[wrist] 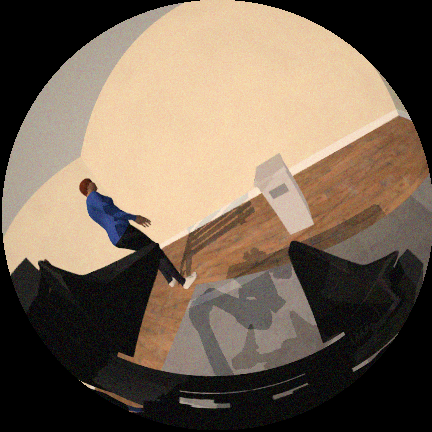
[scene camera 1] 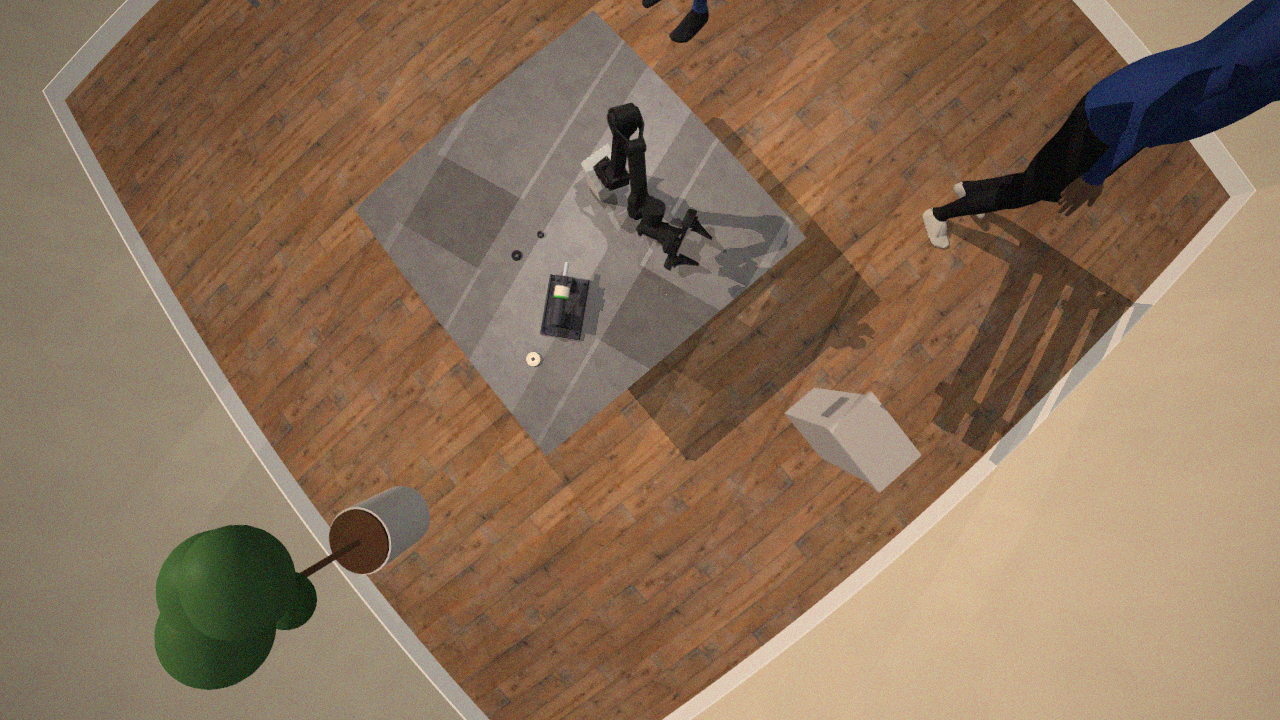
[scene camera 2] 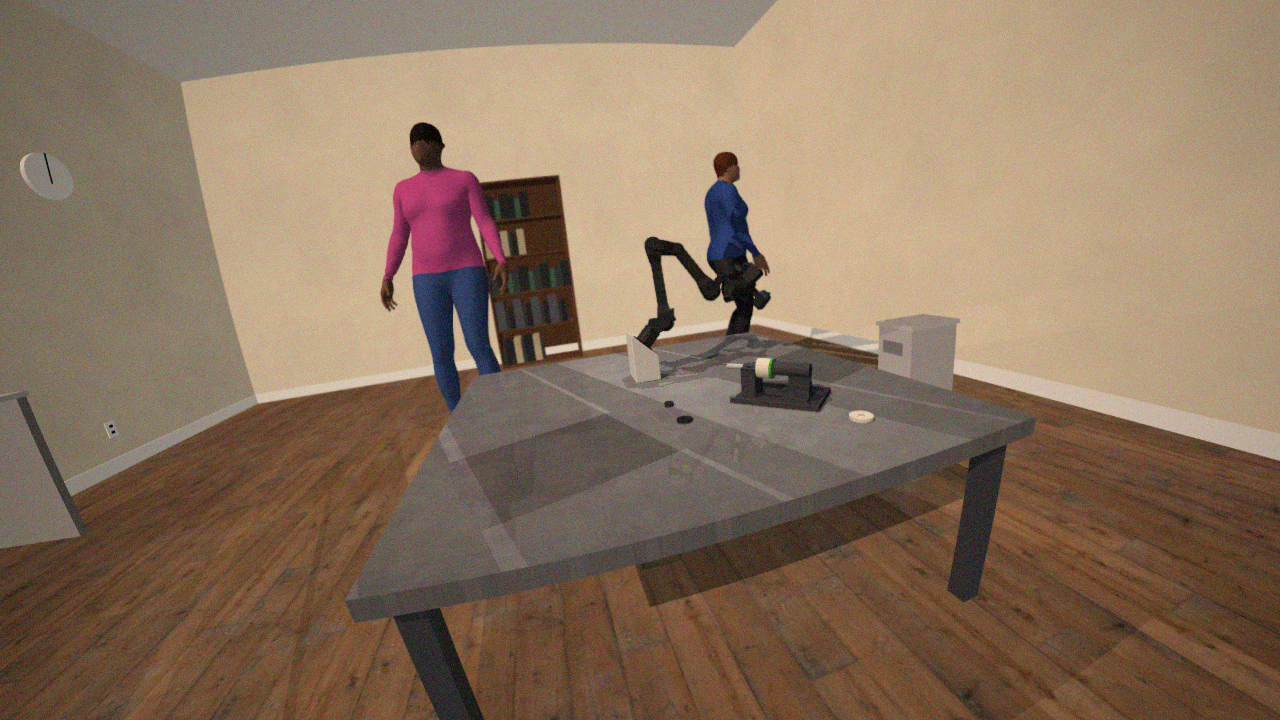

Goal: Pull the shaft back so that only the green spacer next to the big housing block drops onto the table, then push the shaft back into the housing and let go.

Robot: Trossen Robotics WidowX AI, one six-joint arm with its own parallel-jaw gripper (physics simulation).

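Where they show: gripper, between the fingertips: (wrist: 226,249) (scene camera 1: 705,252) (scene camera 2: 761,285); arm's base, origin of its link: (scene camera 1: 604,169) (scene camera 2: 642,343).
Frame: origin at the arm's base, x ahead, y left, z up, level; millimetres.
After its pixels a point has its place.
A pale shaft (scene camera 1: 565,267) {x 332, y 176, z -30 mm} (scene camera 2: 733,365) {x 336, y 172, z -33 mm} sticks out of the small end of a dark fixture. On it, between the supports, sit a cream spacer (scene camera 1: 561,290) (scene camera 2: 762,368) and a thin green spacer (scene camera 1: 561,296) {x 409, y 253, z -12 mm} (scene camera 2: 771,368) {x 430, y 235, z -31 mm}. The green one is beside the big dark housing block (scene camera 1: 559,313) (scene camera 2: 799,383). Whether they touch is too small to tell. My gripper (scene camera 1: 704,250) {x -26, y 481, z 143 mm} (scene camera 2: 761,286) {x -26, y 481, z 143 mm} (wrist: 226,249) {x -26, y 481, z 143 mm} is open and empty, raised above the table and well away from the fixture. The fixture does not show in the wrist view.
On the table (scene camera 1: 465,214) {x 502, y -291, z -116 mm} (scene camera 2: 581,465) {x 571, y -287, z -116 mm} lie a cream ring (scene camera 1: 537,361) {x 642, y 353, z -108 mm} (scene camera 2: 854,418) {x 657, y 310, z -108 mm} beside the fixture and two small dark rings. A white wedge (scene camera 2: 642,360) {x 63, y -21, z -44 mm} stands by the arm's base. A grey cabinet (scene camera 1: 850,434) (scene camera 2: 917,349) (wrist: 287,200) and two people stand beyond the table.
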